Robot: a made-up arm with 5 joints. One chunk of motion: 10 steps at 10 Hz.
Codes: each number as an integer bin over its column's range. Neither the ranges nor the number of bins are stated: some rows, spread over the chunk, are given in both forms.
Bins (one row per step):
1: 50 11 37 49 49
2: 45 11 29 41 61
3: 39 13 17 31 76
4: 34 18 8 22 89
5: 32 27 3 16 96
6: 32 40 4 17 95
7: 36 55 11 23 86
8: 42 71 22 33 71
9: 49 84 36 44 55
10: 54 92 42 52 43
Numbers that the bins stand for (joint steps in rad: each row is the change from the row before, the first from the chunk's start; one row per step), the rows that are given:
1: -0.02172 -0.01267 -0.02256 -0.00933 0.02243
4: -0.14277 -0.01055 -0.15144 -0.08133 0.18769
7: -0.12764 0.00067 -0.13811 -0.07867 0.17529
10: 0.00855 0.01188 -0.00033 -0.00133 -0.00235
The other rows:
2: -0.05955 -0.01267 -0.05811 -0.03067 0.07201
3: -0.10494 -0.01206 -0.11144 -0.05733 0.13398
5: -0.15790 -0.00782 -0.17367 -0.09733 0.21661
6: -0.15790 -0.00388 -0.16922 -0.09467 0.21247
8: -0.08224 0.00552 -0.08922 -0.05200 0.11332
9: -0.02928 0.00945 -0.02700 -0.02267 0.04722

